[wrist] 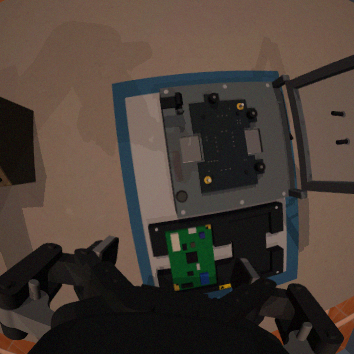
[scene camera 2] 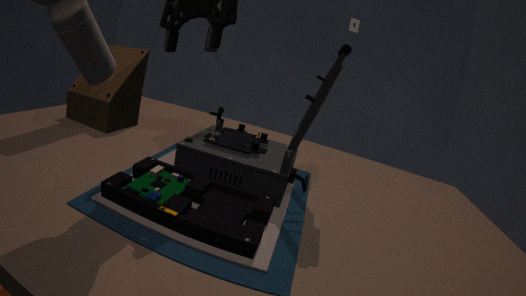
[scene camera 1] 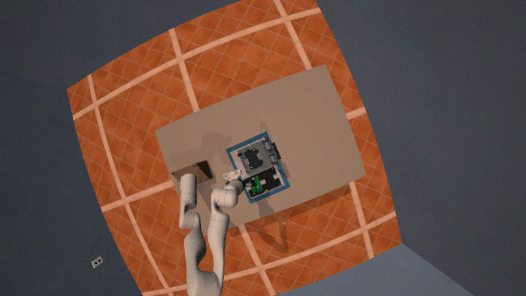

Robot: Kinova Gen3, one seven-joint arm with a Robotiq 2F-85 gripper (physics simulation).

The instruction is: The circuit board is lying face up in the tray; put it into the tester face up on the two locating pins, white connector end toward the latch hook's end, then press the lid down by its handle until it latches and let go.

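Frame: origin at the arm's base, x down, y left, z ahead, level; metres.
Seen in the pictures: gripper, fingertip midpoint: [wrist: 175,261] [scene camera 2: 188,51] [scene camera 1: 243,181]; arm's base, origin of the base link: [scene camera 2: 101,72] [scene camera 1: 189,178].
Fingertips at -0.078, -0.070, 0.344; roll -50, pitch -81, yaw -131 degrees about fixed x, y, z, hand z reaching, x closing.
Offsets run from my fingertips to a thing's top centre, as dx, dy, dz. "spot": to the spot under its first point. Level surfaces: height alone.
The green circuit board @[+0.180, -0.079, +0.043] [scene camera 1: 257,185] [scene camera 2: 162,186] [wrist: 202,250] lies face up in the left part of the black tray [scene camera 2: 200,227] [wrist: 260,220]; its white connector @[+0.180, -0.048, +0.014] [wrist: 175,241] is at its upper left in the wrist view. The grey tester @[spot: +0.167, +0.008, +0.059] [scene camera 2: 200,162] [wrist: 225,205] stands beside the tray, with two locating pins [wrist: 240,106] [wrist: 207,180] bare on its dark nest. The latch hook @[+0.101, +0.144, -0.005] [scene camera 2: 220,114] [wrist: 172,101] is at its left end. The lid [scene camera 2: 320,102] [wrist: 300,135] stands tilted open at the right, handle @[-0.069, +0.084, +0.223] [scene camera 2: 345,50] up. My gripper [scene camera 2: 191,47] [wrist: 175,261] is open and empty, high above the table.
A wooden block [scene camera 1: 192,172] [scene camera 2: 125,62] [wrist: 17,145] with a sloping top stands left of the tester. Tray and tester stand on a white sheet @[spot: +0.202, +0.088, -0.037] [wrist: 145,150] over a blue mat @[dx +0.206] [scene camera 2: 295,250] [wrist: 118,100]. Another pale arm part [scene camera 2: 82,45] shows in front of the block.
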